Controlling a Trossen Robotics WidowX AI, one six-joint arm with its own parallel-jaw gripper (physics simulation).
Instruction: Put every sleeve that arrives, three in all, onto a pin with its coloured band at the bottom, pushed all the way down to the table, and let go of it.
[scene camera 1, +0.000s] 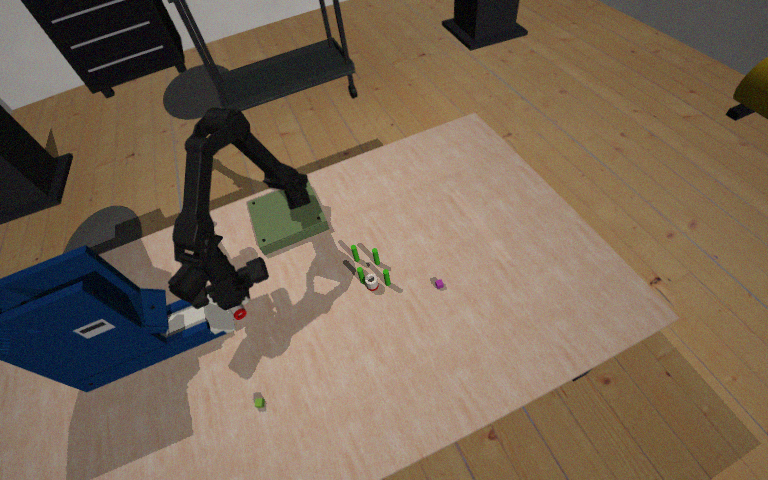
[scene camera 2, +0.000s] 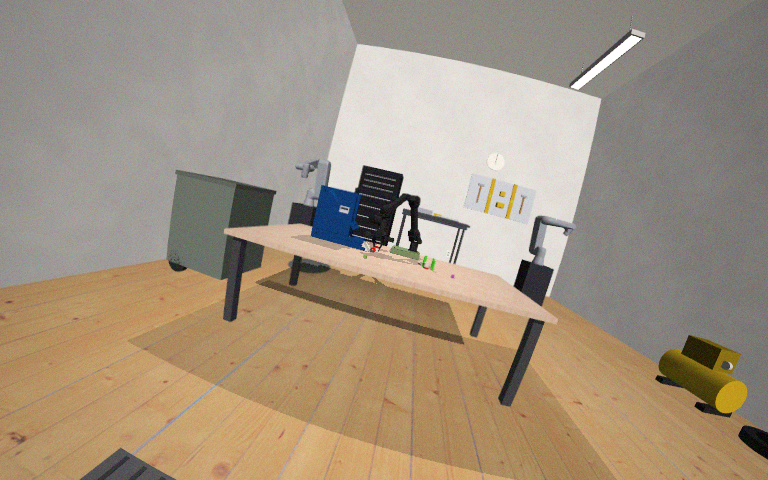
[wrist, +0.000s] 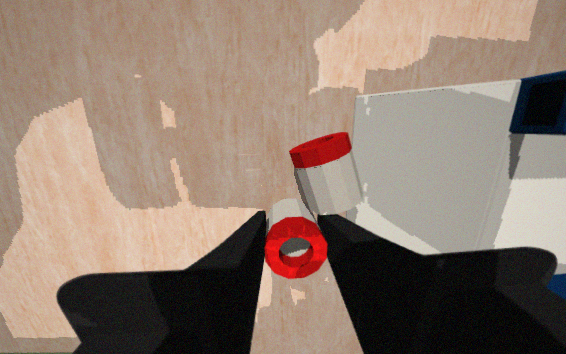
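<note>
My gripper (scene camera 1: 233, 304) (wrist: 291, 216) is low beside the chute mouth, shut on an upright white sleeve whose red band (wrist: 296, 226) is at the top. The arm hides that sleeve in scene camera 1. A second sleeve (wrist: 330, 187) lies tilted against the chute edge, close by the right finger; its red end (scene camera 1: 235, 315) also shows in scene camera 1. A third white sleeve (scene camera 1: 371, 281) stands upright among the green pins, red band at the bottom; I cannot tell whether a pin is inside it. Bare green pins (scene camera 1: 355, 253) (scene camera 1: 376, 256) (scene camera 1: 361, 275) (scene camera 1: 386, 277) stand around it.
The blue dispenser (scene camera 1: 45, 339) (scene camera 2: 334, 217) with its pale chute (scene camera 1: 189, 319) (wrist: 425, 130) is at the left. The green base plate (scene camera 1: 277, 217) is behind the pins. A purple cube (scene camera 1: 439, 284) is right of the pins, a lime cube (scene camera 1: 259, 402) at the front left.
</note>
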